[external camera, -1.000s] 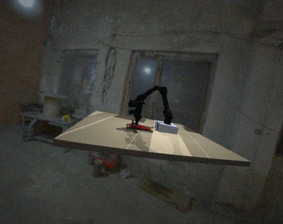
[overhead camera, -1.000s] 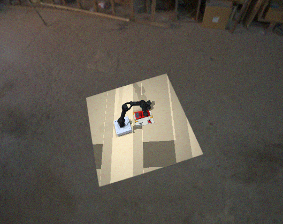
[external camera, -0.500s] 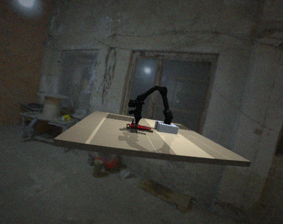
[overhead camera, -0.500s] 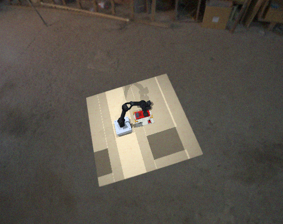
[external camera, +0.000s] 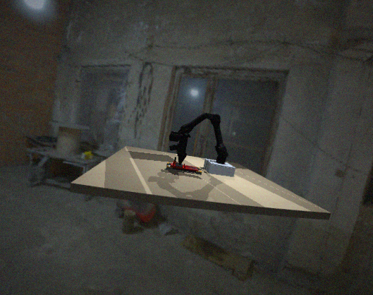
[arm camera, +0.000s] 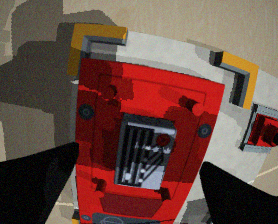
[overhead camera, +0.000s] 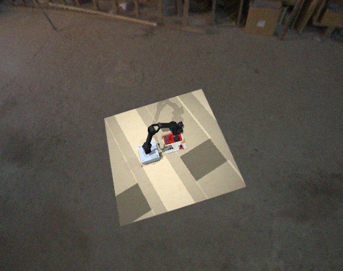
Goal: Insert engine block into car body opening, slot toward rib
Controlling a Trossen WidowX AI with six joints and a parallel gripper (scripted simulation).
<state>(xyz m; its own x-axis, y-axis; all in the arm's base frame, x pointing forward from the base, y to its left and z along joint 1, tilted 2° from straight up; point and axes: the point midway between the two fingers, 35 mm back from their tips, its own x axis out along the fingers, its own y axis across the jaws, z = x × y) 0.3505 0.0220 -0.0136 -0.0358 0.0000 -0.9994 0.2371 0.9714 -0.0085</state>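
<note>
Now: gripper tip 20 mm above the engine block.
</note>
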